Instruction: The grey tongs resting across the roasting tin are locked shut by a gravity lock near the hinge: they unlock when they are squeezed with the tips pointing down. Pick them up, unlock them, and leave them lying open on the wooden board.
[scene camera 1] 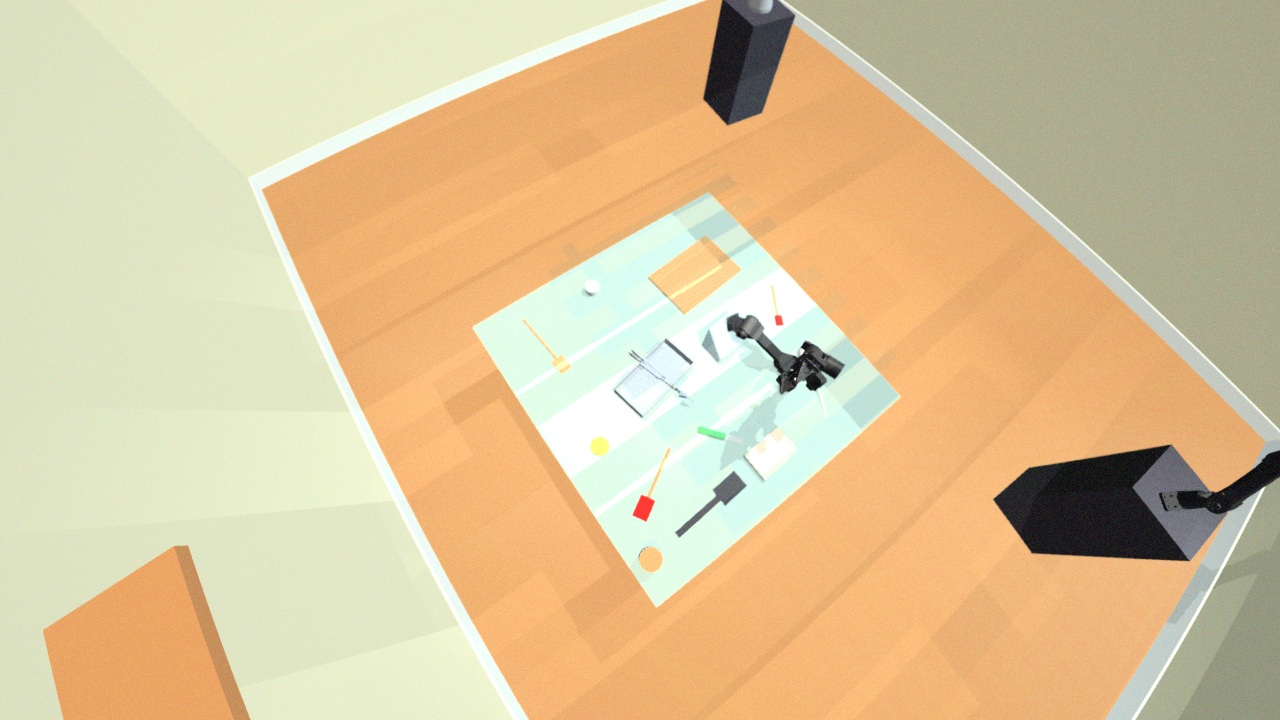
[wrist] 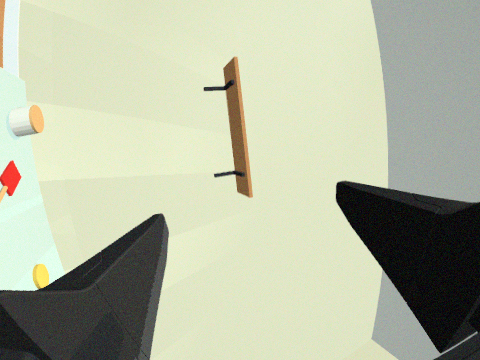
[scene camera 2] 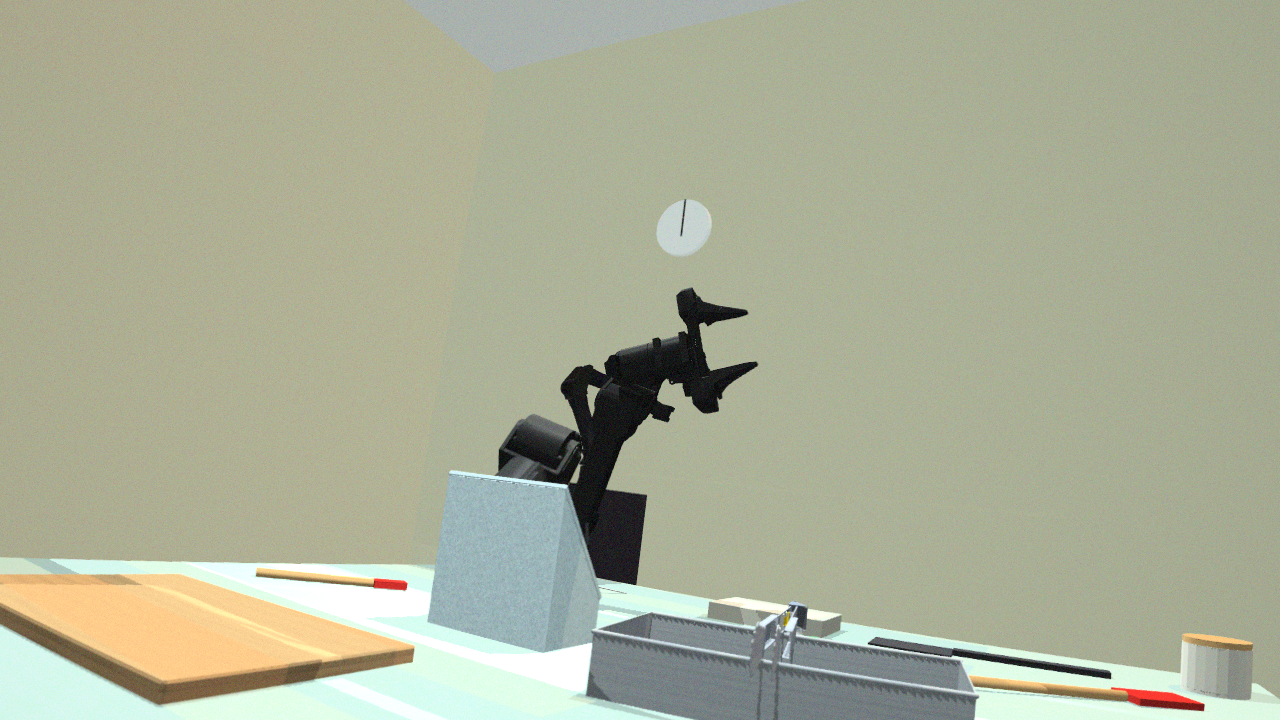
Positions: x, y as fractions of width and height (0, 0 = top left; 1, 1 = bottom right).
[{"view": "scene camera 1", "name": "pale block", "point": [0.60, 0.63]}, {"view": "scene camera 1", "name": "black turner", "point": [0.57, 0.67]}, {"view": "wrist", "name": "my gripper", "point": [0.53, 0.58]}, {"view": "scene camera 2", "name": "my gripper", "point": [0.59, 0.47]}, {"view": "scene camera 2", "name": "pale block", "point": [0.58, 0.85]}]
